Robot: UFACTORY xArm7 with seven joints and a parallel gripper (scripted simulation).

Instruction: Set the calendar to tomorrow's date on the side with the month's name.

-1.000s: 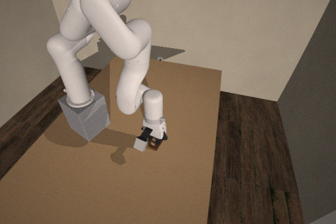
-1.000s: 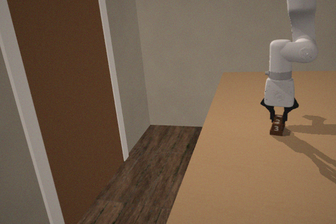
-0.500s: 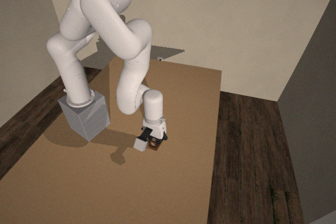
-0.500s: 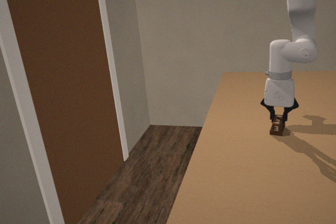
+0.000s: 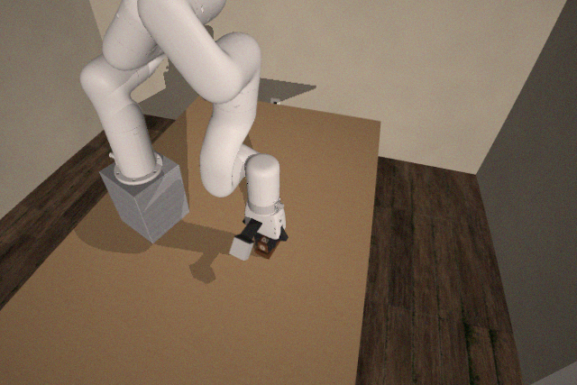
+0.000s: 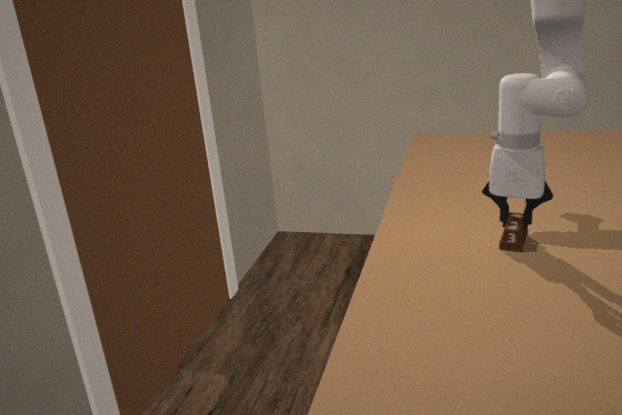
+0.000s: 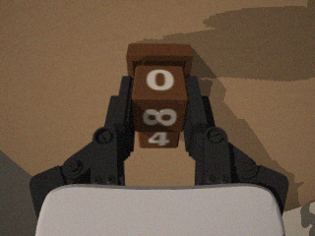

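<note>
Right now my hand is 4 cm above the brown calendar tray and 2 cm to the right of it. The rest, counted from my hand: digit cube 1 cm below.
</note>
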